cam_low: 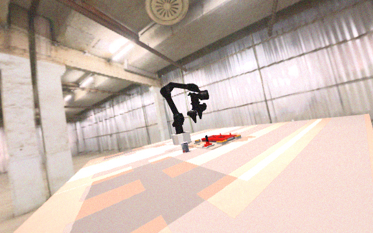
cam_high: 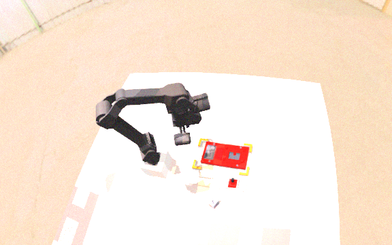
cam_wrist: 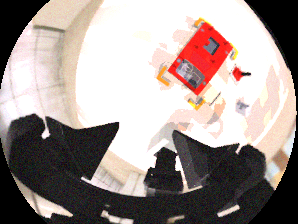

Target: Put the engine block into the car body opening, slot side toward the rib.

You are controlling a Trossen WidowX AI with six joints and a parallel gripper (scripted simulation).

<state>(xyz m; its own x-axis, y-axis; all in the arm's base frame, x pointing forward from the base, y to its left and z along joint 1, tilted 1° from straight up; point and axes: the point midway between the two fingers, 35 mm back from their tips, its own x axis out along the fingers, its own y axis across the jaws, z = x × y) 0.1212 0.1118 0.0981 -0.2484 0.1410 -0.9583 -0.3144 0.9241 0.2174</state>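
My gripper tip is 17 cm short of the grey engine block, 26 cm to the left of it and 12 cm above it.
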